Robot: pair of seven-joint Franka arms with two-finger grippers.
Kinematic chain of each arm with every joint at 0, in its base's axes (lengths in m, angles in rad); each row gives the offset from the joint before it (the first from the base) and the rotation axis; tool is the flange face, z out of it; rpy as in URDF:
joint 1: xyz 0 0 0.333 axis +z
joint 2: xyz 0 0 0 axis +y
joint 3: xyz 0 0 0.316 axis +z
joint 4: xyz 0.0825 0 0 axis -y
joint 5: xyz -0.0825 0 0.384 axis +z
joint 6: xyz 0 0 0 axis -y
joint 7: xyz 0.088 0 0 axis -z
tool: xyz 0 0 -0.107 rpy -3.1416 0 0
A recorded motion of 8 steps. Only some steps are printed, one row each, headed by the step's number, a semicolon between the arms.
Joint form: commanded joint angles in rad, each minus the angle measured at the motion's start. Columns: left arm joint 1, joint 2, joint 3, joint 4, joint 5, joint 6, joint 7; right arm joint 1, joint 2, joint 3, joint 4, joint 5, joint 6, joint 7.
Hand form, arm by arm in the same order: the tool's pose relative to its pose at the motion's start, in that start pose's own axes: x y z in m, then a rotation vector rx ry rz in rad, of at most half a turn. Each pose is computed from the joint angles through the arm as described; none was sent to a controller.
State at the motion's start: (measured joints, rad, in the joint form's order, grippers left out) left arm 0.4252 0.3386 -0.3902 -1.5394 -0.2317 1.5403 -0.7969; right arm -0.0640 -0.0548 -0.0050 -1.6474 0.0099 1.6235 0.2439
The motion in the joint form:
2: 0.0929 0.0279 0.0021 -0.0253 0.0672 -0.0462 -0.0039; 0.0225 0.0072 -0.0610 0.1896 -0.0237 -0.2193 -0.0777
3: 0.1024 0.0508 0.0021 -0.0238 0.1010 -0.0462 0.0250; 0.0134 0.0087 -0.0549 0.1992 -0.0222 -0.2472 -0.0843
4: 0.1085 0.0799 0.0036 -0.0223 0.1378 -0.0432 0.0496; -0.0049 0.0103 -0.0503 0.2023 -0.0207 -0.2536 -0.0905
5: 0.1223 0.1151 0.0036 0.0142 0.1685 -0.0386 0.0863; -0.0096 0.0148 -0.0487 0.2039 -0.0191 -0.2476 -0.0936
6: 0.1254 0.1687 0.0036 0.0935 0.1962 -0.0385 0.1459; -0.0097 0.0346 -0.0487 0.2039 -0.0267 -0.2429 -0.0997
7: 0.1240 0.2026 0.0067 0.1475 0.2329 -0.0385 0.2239; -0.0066 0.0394 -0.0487 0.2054 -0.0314 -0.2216 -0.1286
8: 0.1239 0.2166 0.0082 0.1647 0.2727 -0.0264 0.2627; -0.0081 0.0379 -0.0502 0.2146 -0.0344 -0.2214 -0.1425
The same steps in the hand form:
2: 0.0485 -0.0519 0.0090 0.0640 -0.0297 -0.1012; -0.0137 0.0272 -0.0658 -0.0282 -0.0319 -0.0375
3: 0.0619 -0.0587 0.0171 0.0907 -0.0286 -0.0850; -0.0162 0.0290 -0.0671 -0.0306 -0.0517 -0.0410
4: 0.0768 -0.0647 0.0287 0.1212 -0.0297 -0.0716; -0.0152 0.0357 -0.0672 -0.0301 -0.0567 -0.0337
5: 0.0947 -0.0705 0.0261 0.1222 -0.0148 -0.0473; -0.0128 0.0366 -0.0660 -0.0283 -0.0539 -0.0340
6: 0.1137 -0.0687 0.0160 0.1080 0.0097 0.0103; -0.0057 0.0360 -0.0559 -0.0391 -0.0675 -0.0388
7: 0.1269 -0.0693 0.0085 0.1156 0.0383 0.0849; -0.0020 0.0341 -0.0557 -0.0403 -0.0495 -0.0705
8: 0.1354 -0.0716 0.0063 0.1359 0.0693 0.1205; -0.0023 0.0361 -0.0607 -0.0412 -0.0386 -0.0809

